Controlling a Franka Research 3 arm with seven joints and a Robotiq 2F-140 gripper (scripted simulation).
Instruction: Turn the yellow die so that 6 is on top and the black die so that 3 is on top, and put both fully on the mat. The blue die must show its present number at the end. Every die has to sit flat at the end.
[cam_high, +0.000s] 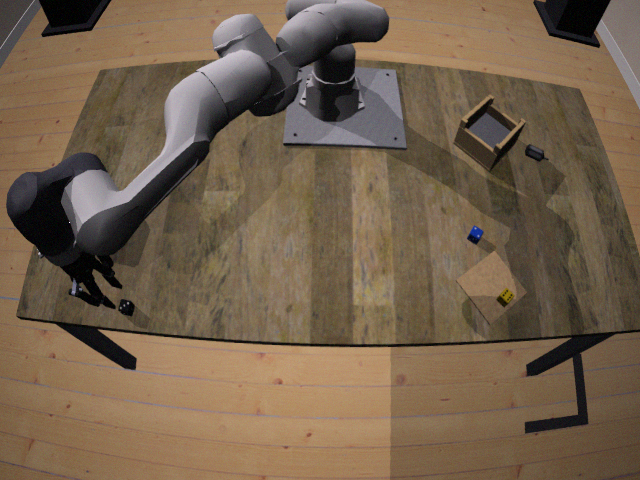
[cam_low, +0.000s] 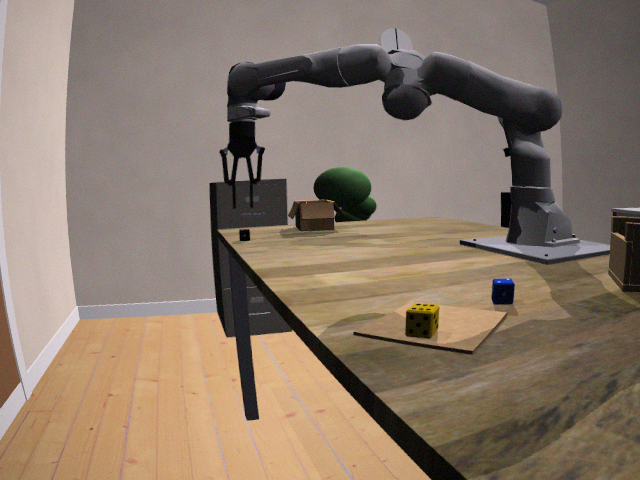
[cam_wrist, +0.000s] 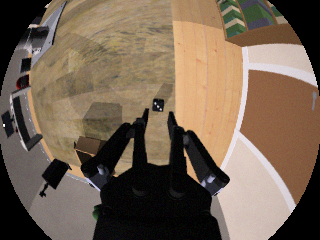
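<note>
Now: the black die 110 mm below my hand. Also, from my hand: cardboard box: 260 mm behind, 200 mm to the right, 80 mm below; tan mat: 870 mm to the left, 120 mm below, 120 mm behind; blue die: 830 mm to the left, 250 mm behind, 110 mm below.
</note>
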